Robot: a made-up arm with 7 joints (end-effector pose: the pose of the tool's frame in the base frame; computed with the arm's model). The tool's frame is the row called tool.
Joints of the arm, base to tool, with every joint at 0 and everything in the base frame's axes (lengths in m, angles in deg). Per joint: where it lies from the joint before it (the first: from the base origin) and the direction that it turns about. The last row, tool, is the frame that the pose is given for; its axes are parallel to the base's.
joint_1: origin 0 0 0.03 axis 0 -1 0
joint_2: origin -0.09 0.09 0.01 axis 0 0 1
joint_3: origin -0.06 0.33 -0.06 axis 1 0 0
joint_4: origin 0.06 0.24 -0.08 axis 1 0 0
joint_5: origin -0.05 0.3 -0.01 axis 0 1 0
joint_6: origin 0.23 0.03 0.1 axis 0 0 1
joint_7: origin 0.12 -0.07 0.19 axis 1 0 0
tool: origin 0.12 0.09 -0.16
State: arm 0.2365 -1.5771 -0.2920 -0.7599 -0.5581 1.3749 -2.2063
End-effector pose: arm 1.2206 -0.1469 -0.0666 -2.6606 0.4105 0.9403
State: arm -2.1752 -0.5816 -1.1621 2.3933 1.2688 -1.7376 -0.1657
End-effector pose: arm -0.3839 0.4643 -0.0638 0.8496 -2.1850 0.6717
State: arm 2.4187 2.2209 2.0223 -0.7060 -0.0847 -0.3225 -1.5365
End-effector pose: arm 0.0762 0.2840 -0.4278 -2.4657 -1.3476 0.3742
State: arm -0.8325 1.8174 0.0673 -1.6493 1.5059 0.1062 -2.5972
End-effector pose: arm -0.3567 0.4170 0.0725 2.0301 0.8739 -0.7993
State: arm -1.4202 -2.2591 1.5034 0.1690 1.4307 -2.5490 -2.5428
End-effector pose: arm 0.5380 -0.3010 0.2056 -0.9290 -2.5838 -0.2624
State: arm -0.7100 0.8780 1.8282 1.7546 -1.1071 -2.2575 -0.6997
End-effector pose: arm -0.1889 0.0847 0.2972 -0.1317 -1.4262 -0.0074
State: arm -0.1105 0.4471 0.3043 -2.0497 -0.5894 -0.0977 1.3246
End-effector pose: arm -0.4541 1.0977 -0.4777 -0.2970 -0.1046 1.0463
